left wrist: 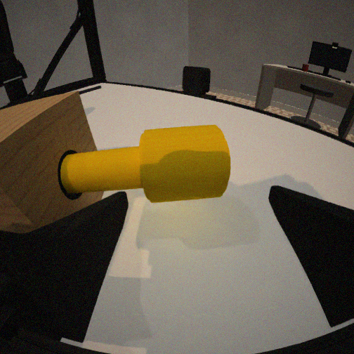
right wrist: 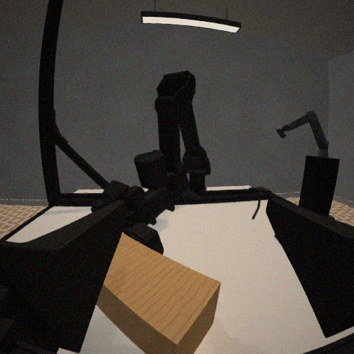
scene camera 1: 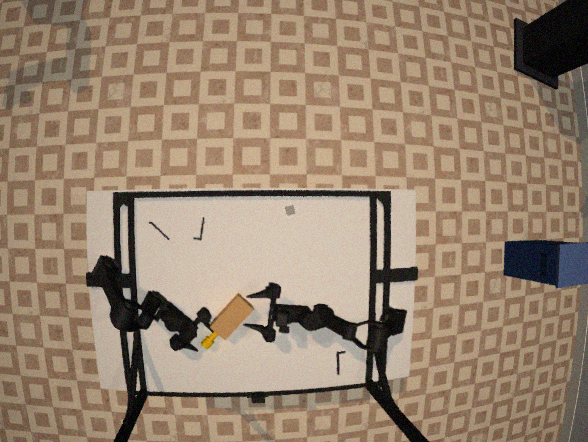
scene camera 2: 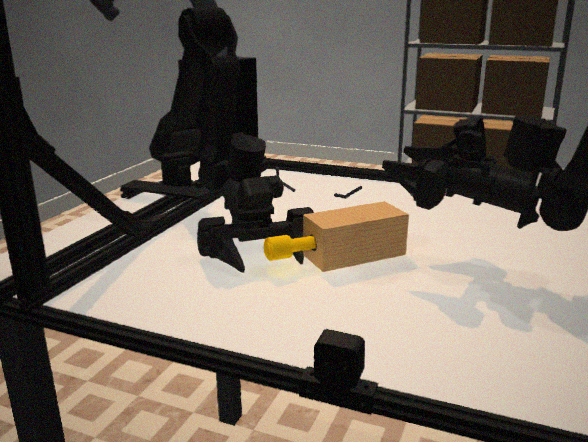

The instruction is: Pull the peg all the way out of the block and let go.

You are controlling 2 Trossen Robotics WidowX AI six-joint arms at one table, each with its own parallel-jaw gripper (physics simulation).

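Pixels of known places: left gripper, between the fingertips: (scene camera 1: 206, 342) (scene camera 2: 273, 266); right gripper, between the fingertips: (scene camera 1: 245, 310) (scene camera 2: 393, 156); left arm's base, origin of its link: (scene camera 1: 108, 267) (scene camera 2: 176, 184); right arm's base, origin of its link: (scene camera 1: 389, 316).
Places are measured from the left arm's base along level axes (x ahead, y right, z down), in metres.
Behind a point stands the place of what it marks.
The wooden block (scene camera 1: 232, 317) {y -0.042, x 0.468, z -0.049 m} (scene camera 2: 357, 240) {y -0.011, x 0.495, z -0.022 m} (left wrist: 40, 145) (right wrist: 160, 292) lies at an angle over the white table. The yellow peg (scene camera 1: 207, 342) {y 0.082, x 0.426, z -0.033 m} (scene camera 2: 279, 247) {y 0.097, x 0.441, z -0.025 m} (left wrist: 185, 162) sticks out of the hole in its end face; the thick head and a length of the thinner shaft show, and the shaft's inner end is hidden in the block. My left gripper (scene camera 1: 204, 340) {y 0.098, x 0.427, z 0.009 m} (scene camera 2: 272, 266) {y 0.098, x 0.427, z 0.009 m} (left wrist: 199, 195) is open and empty, its fingertips spread to either side of the peg head, close by it. My right gripper (scene camera 1: 247, 311) {y -0.098, x 0.487, z -0.134 m} (scene camera 2: 396, 157) {y -0.098, x 0.487, z -0.134 m} (right wrist: 198, 206) is open and empty, near the block's far end and higher up.
A black frame (scene camera 1: 250, 193) {y -0.445, x 0.355, z 0.005 m} runs round the white table (scene camera 1: 260, 240) {y -0.316, x 0.454, z 0.019 m}. A black camera block (scene camera 2: 339, 356) {y 0.230, x 0.686, z -0.023 m} sits on its front rail. Thin black angle marks (scene camera 1: 201, 230) {y -0.262, x 0.256, z 0.013 m} (scene camera 2: 349, 192) {y -0.251, x 0.260, z 0.012 m} and a small grey square (scene camera 1: 290, 210) {y -0.452, x 0.505, z 0.016 m} are on the table top.
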